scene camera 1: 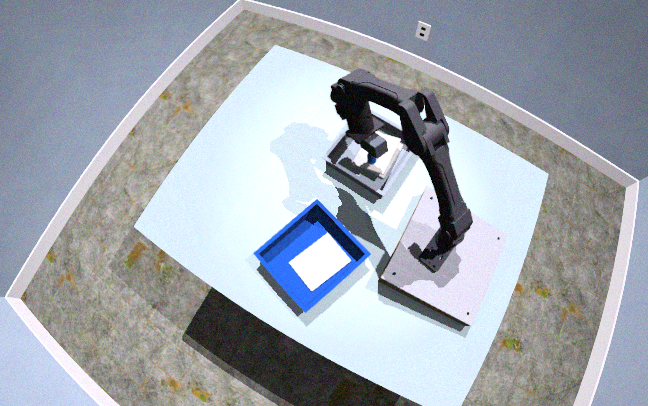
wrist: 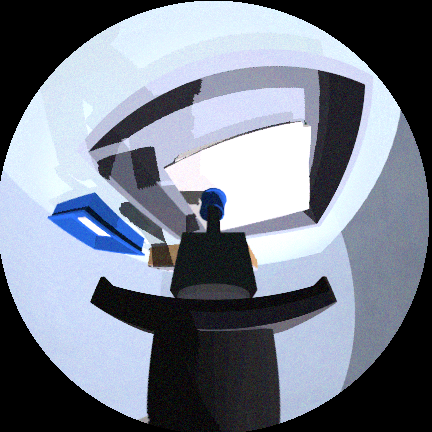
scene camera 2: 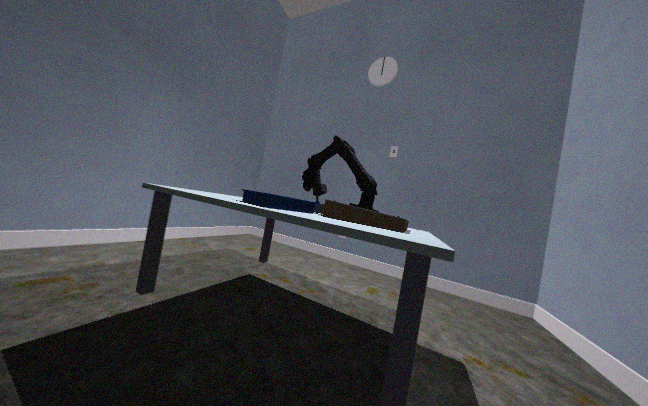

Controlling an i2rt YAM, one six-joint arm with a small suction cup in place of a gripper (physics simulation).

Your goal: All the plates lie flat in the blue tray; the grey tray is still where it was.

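Frame: origin at the arm's base, x ahead, y left, z up, level; centimetres.
Seen in the pictures: hand, tool point: [scene camera 1: 372,162] [wrist: 213,194]; arm's base, link origin: [scene camera 1: 445,239] [scene camera 2: 364,209].
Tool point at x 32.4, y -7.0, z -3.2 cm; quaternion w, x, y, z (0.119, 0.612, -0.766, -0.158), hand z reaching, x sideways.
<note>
Pixels of each thing's top centre, then the offset from my tool point to it. "spot": a spot on its surface instead. Level surfaces: height alone.
- white square plate, top centre: [wrist: 248,200] [scene camera 1: 377,148] dx +1.2, dy -4.0, dz +2.4 cm
- grey tray, surface spot: [scene camera 1: 370,187] spot: dx -5.1, dy +8.1, dz +2.2 cm
- blue tray, top centre: [scene camera 1: 311,254] [wrist: 90,237] [scene camera 2: 280,196] dx -4.8, dy +34.6, dz +2.3 cm
- white plate, top centre: [scene camera 1: 319,261] [wrist: 101,228] dx -7.4, dy +34.2, dz -1.9 cm
- pale table top, surface height: dz -2.7 cm
My suction cup [scene camera 1: 371,160] [wrist: 213,198] [scene camera 2: 317,197] sits on the near left corner of a white square plate [scene camera 1: 388,158] [wrist: 261,173] inside the grey tray [scene camera 1: 370,187] [wrist: 374,132] and holds it. The plate looks slightly raised and tilted above the tray floor. The blue tray [scene camera 1: 284,279] [wrist: 109,239] [scene camera 2: 276,200] stands on the table to the front left of the grey tray. Another white plate [scene camera 1: 320,260] [wrist: 92,225] lies flat in it. In the second scene view the grey tray is hidden.
The arm's flat base plate [scene camera 1: 468,279] [scene camera 2: 363,216] lies to the right of the blue tray, near the table's right edge. The pale table top [scene camera 1: 219,175] stretches out to the left of both trays.
</note>
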